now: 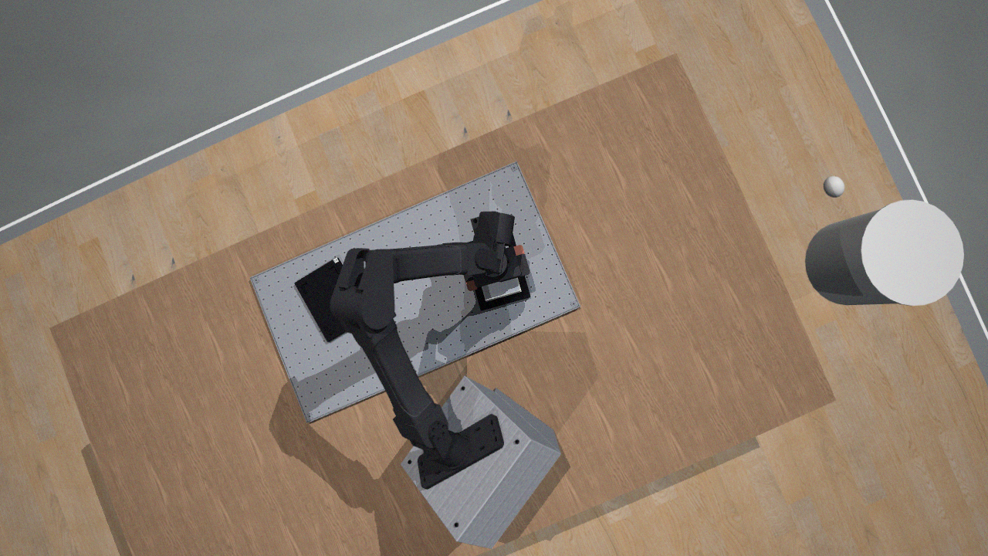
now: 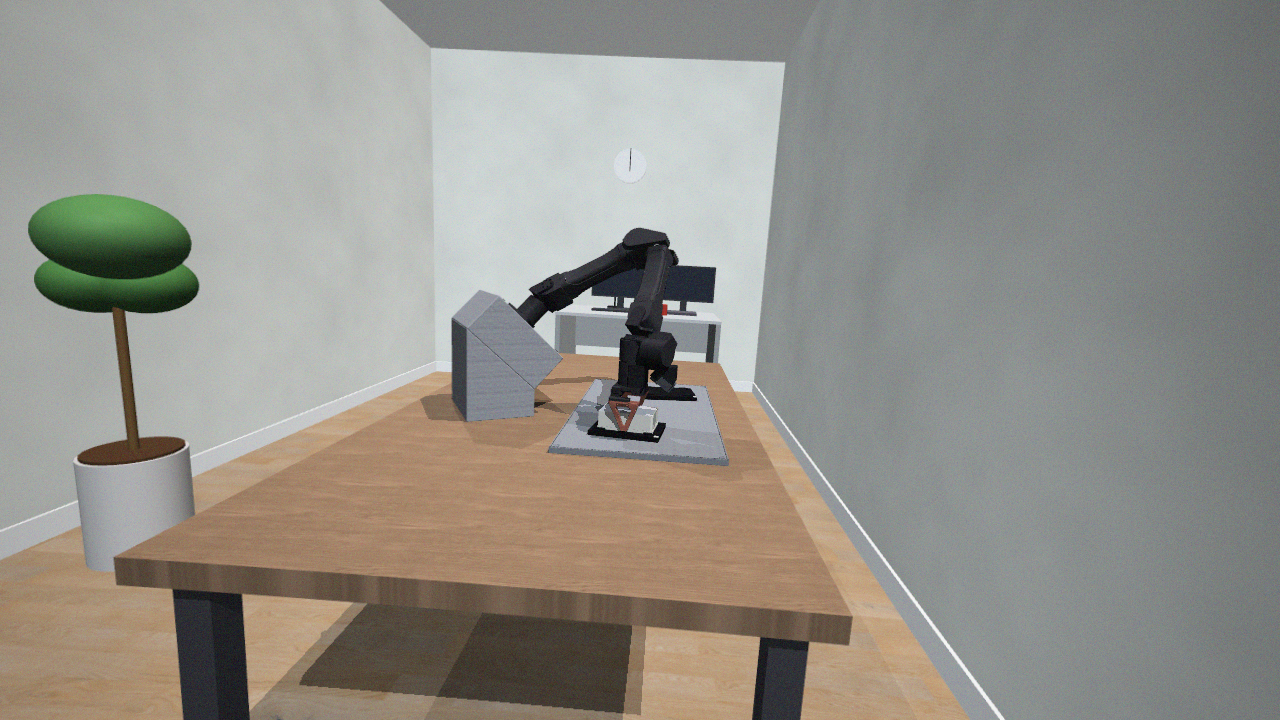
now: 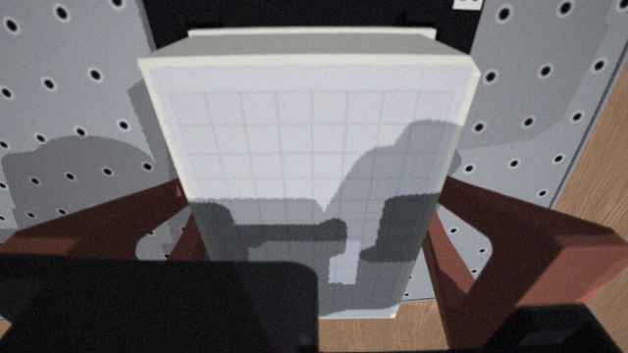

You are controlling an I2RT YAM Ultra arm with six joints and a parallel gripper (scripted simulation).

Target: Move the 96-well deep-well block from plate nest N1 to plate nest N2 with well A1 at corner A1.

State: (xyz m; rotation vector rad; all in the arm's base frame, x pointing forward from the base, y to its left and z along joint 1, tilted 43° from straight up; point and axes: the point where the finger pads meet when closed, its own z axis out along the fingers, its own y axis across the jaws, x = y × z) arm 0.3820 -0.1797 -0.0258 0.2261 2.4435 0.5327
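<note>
The white deep-well block is 1 cm above my hand.
</note>
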